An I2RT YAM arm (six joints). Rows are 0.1 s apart.
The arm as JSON. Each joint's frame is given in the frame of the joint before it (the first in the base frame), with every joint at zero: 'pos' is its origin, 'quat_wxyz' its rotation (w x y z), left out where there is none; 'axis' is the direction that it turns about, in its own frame. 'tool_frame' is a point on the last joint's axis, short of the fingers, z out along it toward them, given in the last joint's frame.
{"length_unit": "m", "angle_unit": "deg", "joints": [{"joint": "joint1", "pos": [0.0, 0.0, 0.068], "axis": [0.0, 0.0, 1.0]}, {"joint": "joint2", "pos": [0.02, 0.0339, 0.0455], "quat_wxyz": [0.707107, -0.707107, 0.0, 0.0], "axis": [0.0, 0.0, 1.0]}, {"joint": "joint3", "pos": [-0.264, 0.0, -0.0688], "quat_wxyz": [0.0, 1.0, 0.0, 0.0], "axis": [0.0, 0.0, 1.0]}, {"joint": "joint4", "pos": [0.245, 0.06, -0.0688], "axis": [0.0, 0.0, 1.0]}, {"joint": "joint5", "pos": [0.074, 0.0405, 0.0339], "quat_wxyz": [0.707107, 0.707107, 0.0, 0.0], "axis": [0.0, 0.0, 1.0]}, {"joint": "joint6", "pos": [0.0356, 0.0, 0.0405], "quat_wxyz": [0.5, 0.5, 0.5, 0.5], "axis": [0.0, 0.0, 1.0]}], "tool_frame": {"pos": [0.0, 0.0, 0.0], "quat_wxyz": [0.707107, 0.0, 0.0, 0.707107]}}
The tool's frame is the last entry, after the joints.
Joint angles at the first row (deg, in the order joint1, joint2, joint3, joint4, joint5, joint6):
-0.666, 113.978, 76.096, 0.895, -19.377, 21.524
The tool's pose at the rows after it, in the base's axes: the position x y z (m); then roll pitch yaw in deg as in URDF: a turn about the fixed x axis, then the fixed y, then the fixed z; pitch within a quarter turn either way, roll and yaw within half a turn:
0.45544 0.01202 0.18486 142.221 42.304 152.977
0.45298 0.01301 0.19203 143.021 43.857 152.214
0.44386 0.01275 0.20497 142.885 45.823 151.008
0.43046 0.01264 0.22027 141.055 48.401 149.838
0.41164 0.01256 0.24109 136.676 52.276 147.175
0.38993 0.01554 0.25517 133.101 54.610 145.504
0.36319 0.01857 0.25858 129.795 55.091 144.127
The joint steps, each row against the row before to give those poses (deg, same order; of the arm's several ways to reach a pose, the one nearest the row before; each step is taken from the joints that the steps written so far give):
0.826, 2.580, 3.691, -1.943, 1.803, -0.767
0.278, -1.271, -0.488, 0.313, 2.014, -0.026
0.090, -3.104, -1.977, 0.642, 1.479, 0.001
0.000, -4.147, -3.096, 1.735, -0.024, -0.282
-0.056, -5.695, -4.226, 3.270, -0.823, -0.108
0.382, -5.612, -4.564, 2.089, -0.930, 0.043
0.415, -5.923, -6.280, 2.104, -1.333, 0.819

